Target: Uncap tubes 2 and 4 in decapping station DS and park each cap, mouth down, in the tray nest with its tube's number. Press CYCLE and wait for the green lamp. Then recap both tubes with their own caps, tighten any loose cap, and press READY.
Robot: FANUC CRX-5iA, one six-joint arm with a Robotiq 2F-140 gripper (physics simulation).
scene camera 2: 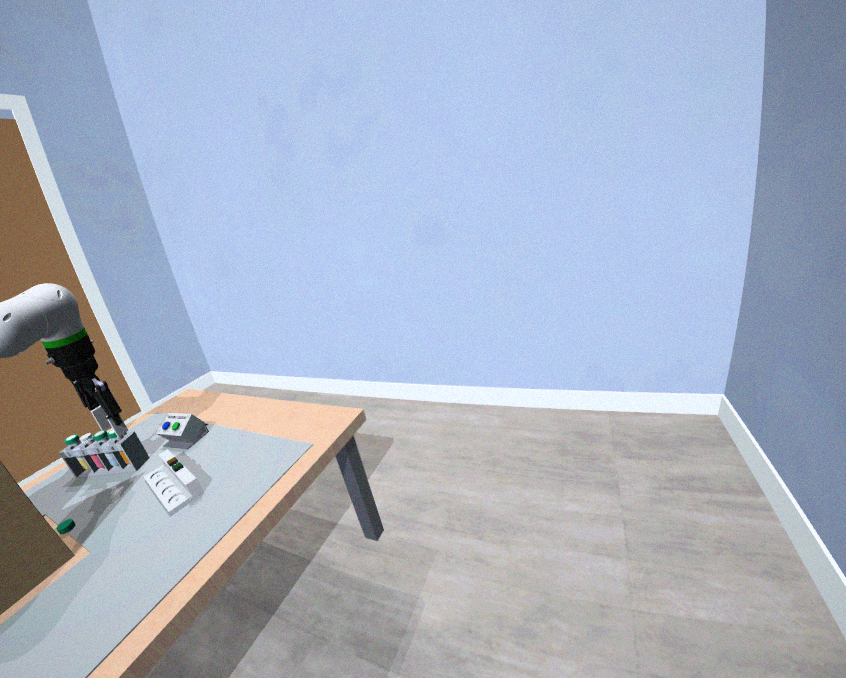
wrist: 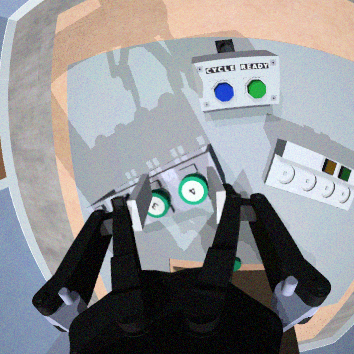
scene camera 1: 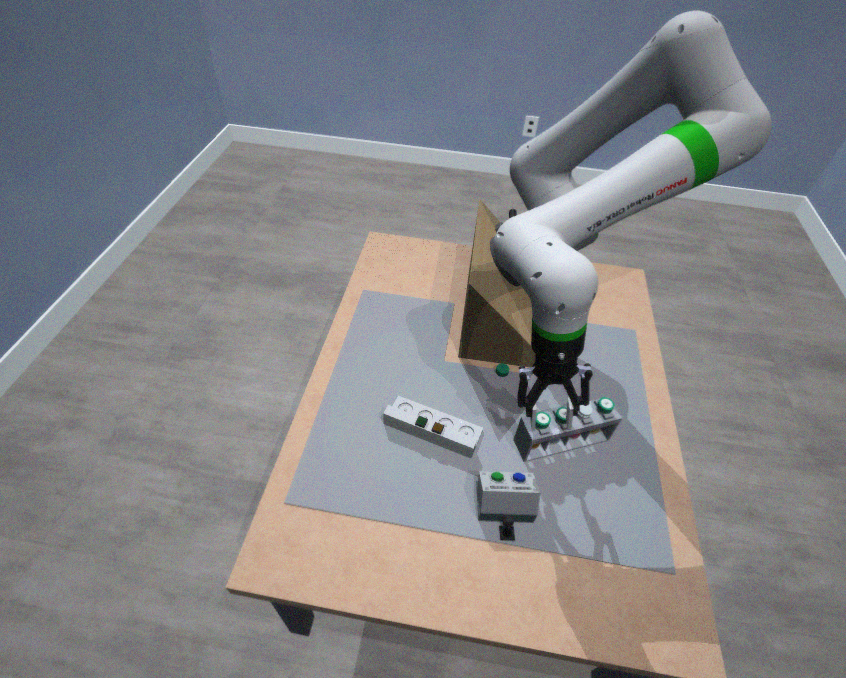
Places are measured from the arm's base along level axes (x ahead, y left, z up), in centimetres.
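Where they show: gripper, fingertip midpoint: [scene camera 2: 115, 430] [wrist: 178, 181] [scene camera 1: 550, 424].
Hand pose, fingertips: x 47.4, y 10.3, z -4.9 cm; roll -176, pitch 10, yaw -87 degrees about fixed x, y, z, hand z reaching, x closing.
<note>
After its pixels a point has its place.
Station DS [scene camera 1: 522, 441] @(z -12.0, x 48.0, y 5.7 cm) [scene camera 2: 135, 452] @(z -11.9, x 47.5, y 5.5 cm) [wrist: 217, 162] @(z -12.6, x 47.9, y 5.6 cm) holds upright tubes. Green-rimmed caps 4 [scene camera 1: 542, 420] @(z -4.2, x 47.1, y 8.5 cm) [wrist: 193, 190] @(z -4.2, x 46.6, y 8.4 cm), 3 [scene camera 1: 562, 415] @(z -4.4, x 45.1, y 12.9 cm) [wrist: 157, 204] @(z -4.3, x 44.7, y 12.9 cm) and 1 [scene camera 1: 605, 404] @(z -4.3, x 40.8, y 22.6 cm) sit on tubes. Tube 2 [scene camera 1: 585, 411] @(z -4.5, x 43.2, y 18.1 cm) [scene camera 2: 86, 439] @(z -5.1, x 42.0, y 16.8 cm) has a white top without a green rim; it is hidden in the wrist view. My gripper [scene camera 1: 550, 411] @(z -4.9, x 47.4, y 10.3 cm) [scene camera 2: 108, 421] @(z -4.9, x 47.4, y 10.3 cm) [wrist: 178, 181] @(z -4.9, x 47.4, y 10.3 cm) is open, partly narrowed, with its fingers either side of cap 4 and gaps beside it. The white tray [scene camera 1: 397, 416] @(z -11.9, x 45.5, y -22.9 cm) [scene camera 2: 185, 502] @(z -15.7, x 40.8, y -25.1 cm) [wrist: 295, 189] @(z -15.3, x 42.3, y -9.1 cm) has bare nests. The control box [scene camera 1: 508, 501] @(z -10.0, x 63.5, y 2.2 cm) [scene camera 2: 183, 432] @(z -11.2, x 58.0, y -3.6 cm) [wrist: 240, 102] @(z -11.3, x 56.7, y 2.0 cm) carries blue CYCLE and green READY buttons.
A green round piece [scene camera 1: 502, 369] @(z -15.0, x 25.4, y 1.5 cm) [scene camera 2: 65, 526] @(z -15.0, x 24.8, y 0.4 cm) [wrist: 236, 264] @(z -15.0, x 25.3, y 0.9 cm) lies near a tall brown wedge [scene camera 1: 497, 317] @(z 0.0, x 21.9, y -2.1 cm) [scene camera 2: 28, 543] @(z -8.1, x 17.4, y -9.9 cm). Dark green [scene camera 1: 421, 421] @(z -11.1, x 46.6, y -17.2 cm) [wrist: 345, 173] @(z -11.1, x 46.5, y -17.2 cm) and amber [scene camera 1: 438, 427] @(z -11.1, x 47.6, y -13.3 cm) [wrist: 330, 166] @(z -11.1, x 47.7, y -13.4 cm) squares are beside the tray's nests. A small black block [scene camera 1: 507, 531] @(z -15.0, x 67.5, y 2.9 cm) [wrist: 225, 46] @(z -13.2, x 66.0, y 3.2 cm) is behind the control box.
</note>
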